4 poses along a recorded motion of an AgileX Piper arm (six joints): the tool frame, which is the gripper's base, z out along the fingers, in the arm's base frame.
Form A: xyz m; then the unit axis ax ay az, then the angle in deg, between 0 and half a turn.
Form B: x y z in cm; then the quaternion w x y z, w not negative. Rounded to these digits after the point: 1 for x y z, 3 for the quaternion.
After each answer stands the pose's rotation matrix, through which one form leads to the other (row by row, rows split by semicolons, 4 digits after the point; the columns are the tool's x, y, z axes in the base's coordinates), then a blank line. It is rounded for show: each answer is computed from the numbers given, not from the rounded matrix.
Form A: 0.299 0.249 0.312 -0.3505 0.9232 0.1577 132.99
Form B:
29.9 24.9 31.2 0.399 -0.321 0.847 0.145
-0.4753 -0.6596 0.5823; -0.4289 0.7516 0.5012; -0.7683 -0.0115 -0.6400

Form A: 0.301 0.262 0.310 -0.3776 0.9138 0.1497 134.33
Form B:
30.1 26.2 31.0 0.388 -0.348 0.842 0.138
-0.4566 -0.6932 0.5576; -0.4791 0.7197 0.5025; -0.7497 -0.0377 -0.6607

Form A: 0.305 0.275 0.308 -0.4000 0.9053 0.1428 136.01
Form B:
30.5 27.5 30.8 0.375 -0.371 0.839 0.132
-0.4443 -0.7219 0.5306; -0.5235 0.6898 0.5001; -0.7270 -0.0555 -0.6844

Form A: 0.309 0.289 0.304 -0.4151 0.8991 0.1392 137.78
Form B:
30.9 28.9 30.4 0.360 -0.387 0.839 0.130
-0.4407 -0.7431 0.5036; -0.5560 0.6664 0.4968; -0.7047 -0.0611 -0.7068

